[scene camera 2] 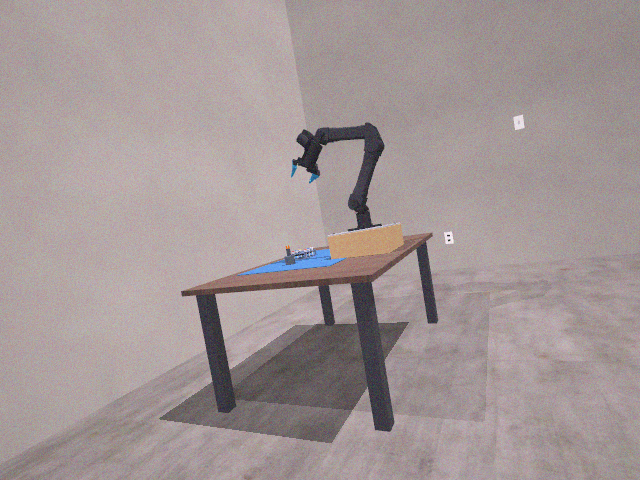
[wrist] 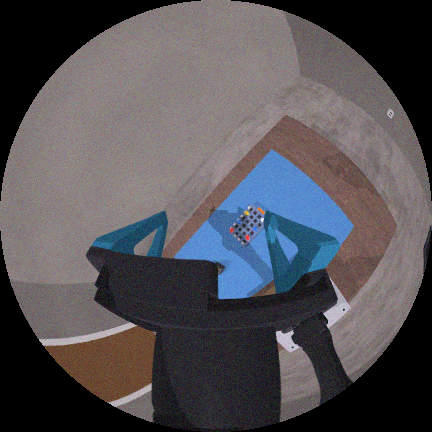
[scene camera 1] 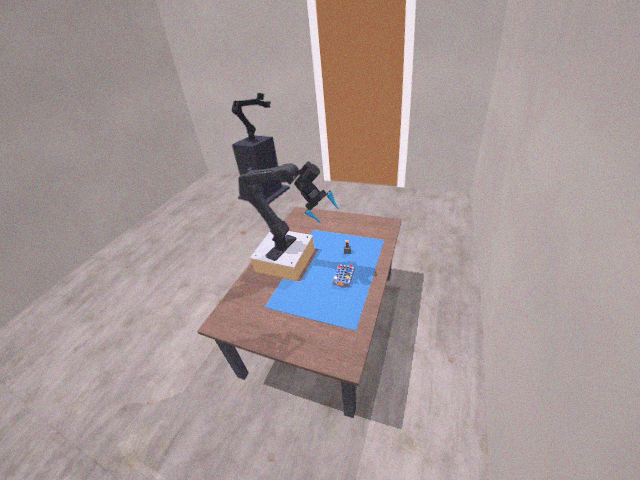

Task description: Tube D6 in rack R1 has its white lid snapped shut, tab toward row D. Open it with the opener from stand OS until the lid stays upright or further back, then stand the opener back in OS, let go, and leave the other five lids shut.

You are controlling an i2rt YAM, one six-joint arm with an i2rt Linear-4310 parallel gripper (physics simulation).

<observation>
same spot on blue mat: (wrist: 275,184) = (scene camera 1: 339,304)
</observation>
